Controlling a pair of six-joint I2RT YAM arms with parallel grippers.
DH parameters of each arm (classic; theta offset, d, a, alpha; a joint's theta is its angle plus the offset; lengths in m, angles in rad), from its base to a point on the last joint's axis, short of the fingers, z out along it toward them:
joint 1: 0 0.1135 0.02 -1.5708
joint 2: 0 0 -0.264 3.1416
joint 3: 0.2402 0 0.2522 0
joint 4: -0.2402 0 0.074 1.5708
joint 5: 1.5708 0 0 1.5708
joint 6: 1.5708 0.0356 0 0
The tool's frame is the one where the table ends.
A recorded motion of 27 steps. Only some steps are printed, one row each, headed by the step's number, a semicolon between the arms.
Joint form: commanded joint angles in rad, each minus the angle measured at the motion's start. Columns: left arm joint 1, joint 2, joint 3, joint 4, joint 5, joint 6; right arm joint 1, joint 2, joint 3, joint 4, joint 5, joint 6.
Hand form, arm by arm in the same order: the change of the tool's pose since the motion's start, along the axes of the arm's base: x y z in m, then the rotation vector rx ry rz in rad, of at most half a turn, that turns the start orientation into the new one. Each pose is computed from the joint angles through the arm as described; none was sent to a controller.
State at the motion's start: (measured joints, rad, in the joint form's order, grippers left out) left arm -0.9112 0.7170 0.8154 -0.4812 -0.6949 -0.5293; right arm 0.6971 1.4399 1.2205 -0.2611 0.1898 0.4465
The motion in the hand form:
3: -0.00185 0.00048 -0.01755 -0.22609 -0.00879 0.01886; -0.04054 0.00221 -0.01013 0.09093 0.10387 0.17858
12: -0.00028 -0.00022 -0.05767 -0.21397 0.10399 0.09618; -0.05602 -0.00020 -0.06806 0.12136 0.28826 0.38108
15: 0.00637 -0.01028 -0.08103 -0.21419 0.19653 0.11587; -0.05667 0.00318 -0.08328 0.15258 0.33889 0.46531
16: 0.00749 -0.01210 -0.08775 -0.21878 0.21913 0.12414; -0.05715 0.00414 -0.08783 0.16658 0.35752 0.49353
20: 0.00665 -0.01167 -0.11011 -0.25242 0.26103 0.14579; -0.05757 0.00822 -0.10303 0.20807 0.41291 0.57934
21: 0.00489 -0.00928 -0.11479 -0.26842 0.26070 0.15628; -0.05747 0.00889 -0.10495 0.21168 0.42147 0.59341
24: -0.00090 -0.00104 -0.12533 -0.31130 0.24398 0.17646; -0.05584 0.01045 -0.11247 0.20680 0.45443 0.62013
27: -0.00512 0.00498 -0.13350 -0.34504 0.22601 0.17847; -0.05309 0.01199 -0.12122 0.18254 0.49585 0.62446
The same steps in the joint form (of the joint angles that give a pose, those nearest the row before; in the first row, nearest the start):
3: -0.0035 -0.0544 -0.1116 0.1349 0.0233 -0.1689; 0.0725 -0.1090 -0.1178 -0.0154 -0.1584 0.0708
12: -0.0026 -0.0406 -0.2091 0.0774 -0.0013 -0.3063; 0.0729 -0.1159 -0.3153 0.0661 -0.4106 0.0801
15: -0.0028 0.0397 -0.2453 0.0819 0.0288 -0.3983; 0.0706 -0.0885 -0.3537 0.1177 -0.5146 0.0795
16: -0.0031 0.0573 -0.2584 0.0861 0.0355 -0.4255; 0.0699 -0.0800 -0.3657 0.1347 -0.5513 0.0825
20: -0.0029 0.0668 -0.3304 0.1262 0.0509 -0.4956; 0.0687 -0.0424 -0.3994 0.1961 -0.6614 0.0903
21: -0.0033 0.0517 -0.3531 0.1340 0.0461 -0.5142; 0.0683 -0.0358 -0.4014 0.2007 -0.6783 0.0883
24: -0.0034 -0.0106 -0.4166 0.1563 0.0302 -0.5457; 0.0645 -0.0086 -0.4014 0.1969 -0.7145 0.0763
27: -0.0019 -0.0655 -0.4697 0.1856 0.0261 -0.5548; 0.0606 0.0261 -0.3915 0.1689 -0.7274 0.0602

